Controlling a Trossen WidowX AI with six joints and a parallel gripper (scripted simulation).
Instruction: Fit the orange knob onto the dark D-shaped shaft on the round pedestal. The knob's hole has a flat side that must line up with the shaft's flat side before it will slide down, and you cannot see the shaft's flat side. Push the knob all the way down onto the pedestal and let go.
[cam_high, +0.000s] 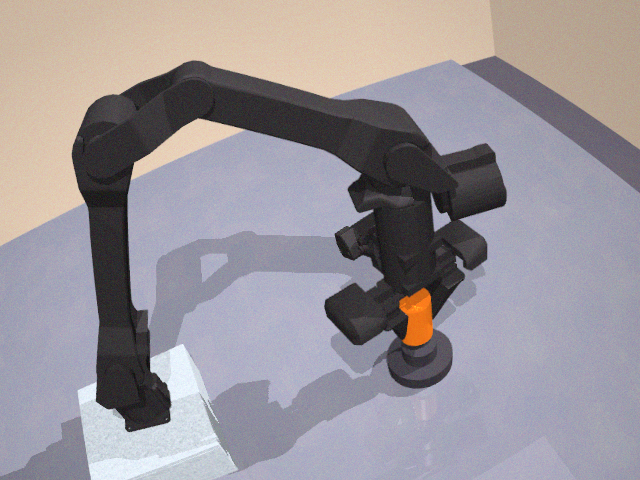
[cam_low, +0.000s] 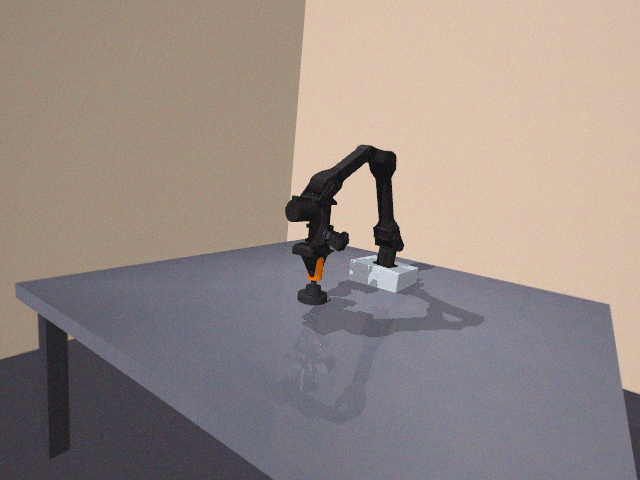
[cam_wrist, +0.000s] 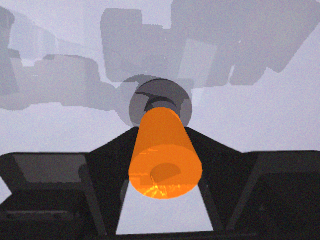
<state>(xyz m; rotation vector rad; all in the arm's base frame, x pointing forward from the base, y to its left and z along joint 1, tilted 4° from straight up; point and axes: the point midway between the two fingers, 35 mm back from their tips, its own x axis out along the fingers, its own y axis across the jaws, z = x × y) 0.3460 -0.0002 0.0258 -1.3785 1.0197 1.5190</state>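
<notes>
Right now the orange knob is 20 mm above my gripper tip. Also, from my gripper tip: round dark pedestal: 40 mm below.
</notes>
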